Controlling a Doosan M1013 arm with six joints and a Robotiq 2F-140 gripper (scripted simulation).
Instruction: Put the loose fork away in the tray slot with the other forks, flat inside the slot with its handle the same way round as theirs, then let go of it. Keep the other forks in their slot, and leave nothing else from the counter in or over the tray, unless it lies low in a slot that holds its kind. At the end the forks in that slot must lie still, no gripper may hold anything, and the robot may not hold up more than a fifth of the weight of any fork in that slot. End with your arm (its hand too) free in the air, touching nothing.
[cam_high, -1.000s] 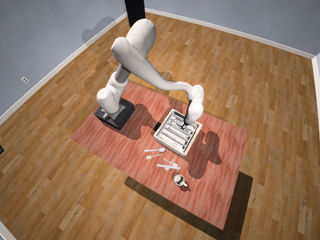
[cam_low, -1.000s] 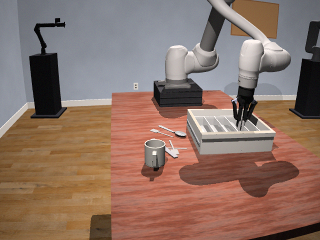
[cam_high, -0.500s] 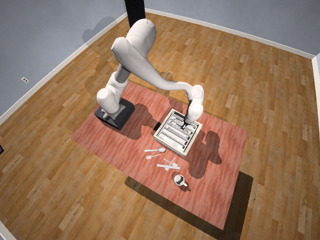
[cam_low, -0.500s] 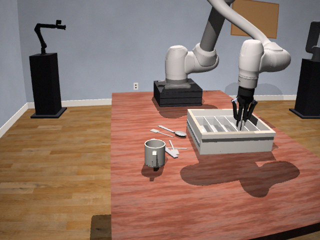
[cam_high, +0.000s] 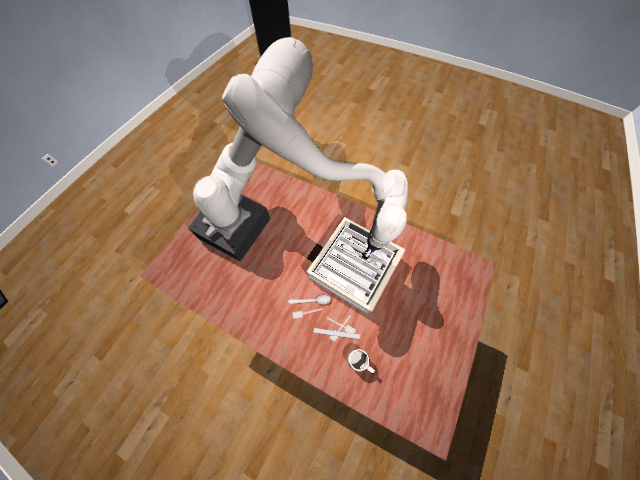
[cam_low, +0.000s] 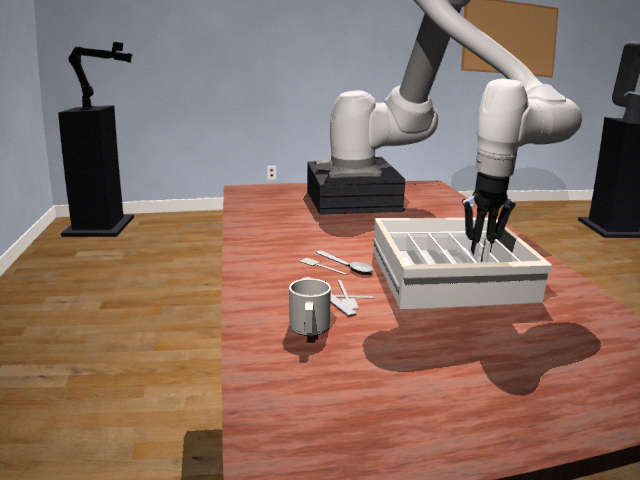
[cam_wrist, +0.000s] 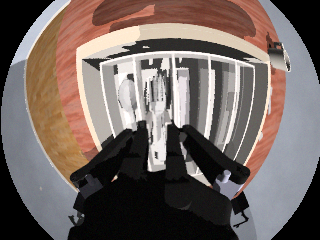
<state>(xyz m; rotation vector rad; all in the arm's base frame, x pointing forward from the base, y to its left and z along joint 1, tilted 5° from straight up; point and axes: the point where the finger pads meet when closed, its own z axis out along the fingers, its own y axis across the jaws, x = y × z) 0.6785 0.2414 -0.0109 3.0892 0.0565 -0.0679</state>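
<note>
My gripper is now 6 cm to the left of the cutlery tray, 2 cm past it and 2 cm above it. Also, from my hand: mug: 42 cm to the right, 22 cm ahead, 3 cm below.
</note>
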